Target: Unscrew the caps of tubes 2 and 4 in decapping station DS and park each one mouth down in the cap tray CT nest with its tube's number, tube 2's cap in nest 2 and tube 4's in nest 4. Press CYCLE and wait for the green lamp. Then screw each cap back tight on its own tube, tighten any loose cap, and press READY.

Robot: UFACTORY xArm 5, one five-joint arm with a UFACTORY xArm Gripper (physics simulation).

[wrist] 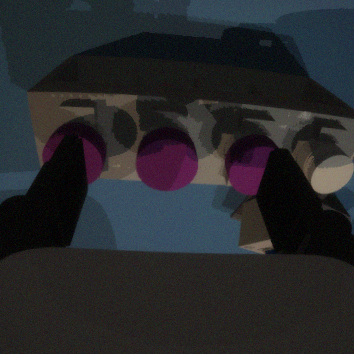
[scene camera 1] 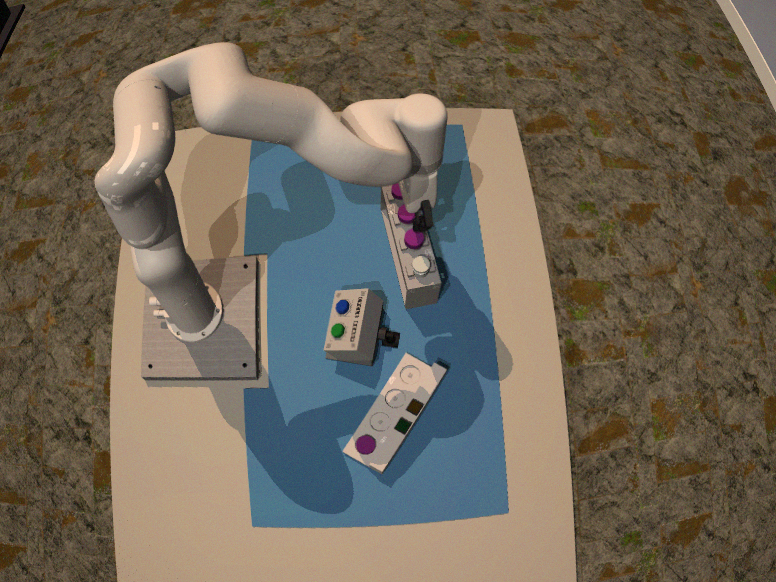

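Where they show: gripper, between the fingertips: (wrist: 175,167) (scene camera 1: 415,207); arm's base, origin of its link: (scene camera 1: 193,312).
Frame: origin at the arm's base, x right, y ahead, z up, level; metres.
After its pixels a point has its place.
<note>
Decapping station DS (scene camera 1: 422,295) @[y 0.440, x -0.015, z 0.035 m] (wrist: 175,71) @[y 0.437, x -0.145, z -0.014 m] holds a row of tubes. Three have purple caps: the end cap (scene camera 1: 397,191) @[y 0.399, x -0.192, z 0.103 m] (wrist: 95,162) @[y 0.408, x -0.186, z 0.103 m], tube 2's cap (scene camera 1: 406,214) @[y 0.413, x -0.143, z 0.103 m] (wrist: 167,162) @[y 0.418, x -0.149, z 0.103 m], and the third cap (scene camera 1: 414,238) @[y 0.425, x -0.095, z 0.103 m] (wrist: 245,170) @[y 0.424, x -0.105, z 0.103 m]. The fourth tube's white top (scene camera 1: 421,265) @[y 0.435, x -0.043, z 0.101 m] (wrist: 331,174) @[y 0.435, x -0.047, z 0.101 m] is uncapped. My gripper (scene camera 1: 422,217) @[y 0.428, x -0.148, z 0.122 m] (wrist: 175,167) @[y 0.428, x -0.148, z 0.122 m] is open and empty above the row, its fingers spread wide on either side of tube 2's cap in the wrist view, overlapping the neighbouring caps. A purple cap (scene camera 1: 365,444) @[y 0.333, x 0.253, z 0.001 m] sits in the end nest of cap tray CT (scene camera 1: 427,375) @[y 0.444, x 0.133, z 0.027 m]; its other three nests are empty.
A control box (scene camera 1: 351,322) @[y 0.314, x 0.041, z 0.054 m] with a blue button (scene camera 1: 342,306) @[y 0.298, x 0.011, z 0.052 m] and a green button (scene camera 1: 337,330) @[y 0.289, x 0.055, z 0.053 m] stands between the robot base (scene camera 1: 238,319) @[y 0.096, x 0.015, z 0.000 m] and the station. A small black fixture (scene camera 1: 389,338) @[y 0.380, x 0.051, z -0.006 m] sticks out from its side. The tray has a brown square (scene camera 1: 414,407) @[y 0.419, x 0.193, z 0.035 m] and a dark green square (scene camera 1: 403,425) @[y 0.399, x 0.225, z 0.035 m].
</note>
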